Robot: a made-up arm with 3 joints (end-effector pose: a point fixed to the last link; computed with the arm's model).
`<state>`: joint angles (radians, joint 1 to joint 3).
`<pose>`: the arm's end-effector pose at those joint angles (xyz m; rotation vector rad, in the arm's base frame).
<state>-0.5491 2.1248 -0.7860</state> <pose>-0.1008 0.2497 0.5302 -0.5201 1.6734 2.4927</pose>
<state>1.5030 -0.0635 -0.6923</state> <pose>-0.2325 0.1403 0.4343 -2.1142 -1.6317 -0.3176</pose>
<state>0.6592 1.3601 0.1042</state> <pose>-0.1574 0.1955 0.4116 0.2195 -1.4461 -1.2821</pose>
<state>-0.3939 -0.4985 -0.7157</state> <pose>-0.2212 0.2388 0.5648 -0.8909 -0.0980 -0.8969</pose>
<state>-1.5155 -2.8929 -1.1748</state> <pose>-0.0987 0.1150 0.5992 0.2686 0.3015 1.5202</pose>
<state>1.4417 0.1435 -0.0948</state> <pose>-0.2260 0.1353 0.4283 -1.5699 -1.5175 -0.9860</pose>
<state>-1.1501 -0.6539 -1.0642</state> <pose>-0.2131 0.1795 0.6121 -0.2412 -0.0115 -0.6749</pose>
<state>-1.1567 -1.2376 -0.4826</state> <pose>-0.1940 0.1489 0.6261 -0.3710 0.7128 -0.2842</pose>
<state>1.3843 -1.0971 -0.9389</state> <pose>-0.2250 0.2155 0.4454 -2.7389 -0.3430 -0.0954</pose>
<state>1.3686 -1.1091 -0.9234</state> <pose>-0.2244 0.2174 0.4463 -2.7296 -0.3220 -0.1193</pose>
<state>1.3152 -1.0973 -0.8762</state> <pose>-0.2246 0.2210 0.4493 -2.6804 -0.3197 -0.1927</pose>
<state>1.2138 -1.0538 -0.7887</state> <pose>-0.2255 0.2262 0.4550 -2.5753 -0.3322 -0.3291</pose>
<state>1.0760 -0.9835 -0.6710</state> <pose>-0.2269 0.2319 0.4630 -2.4185 -0.3392 -0.5115</pose>
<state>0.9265 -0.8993 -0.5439</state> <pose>-0.2283 0.2368 0.4715 -2.2326 -0.3251 -0.7050</pose>
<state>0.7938 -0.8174 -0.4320</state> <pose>-0.2292 0.2400 0.4787 -2.0539 -0.2944 -0.8708</pose>
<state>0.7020 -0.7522 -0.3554</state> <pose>-0.2298 0.2416 0.4832 -1.9202 -0.2682 -0.9825</pose>
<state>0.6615 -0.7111 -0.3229</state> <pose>-0.2302 0.2418 0.4845 -1.8523 -0.2657 -1.0332</pose>
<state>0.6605 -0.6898 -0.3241</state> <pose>-0.2307 0.2410 0.4836 -1.8383 -0.2862 -1.0390</pose>
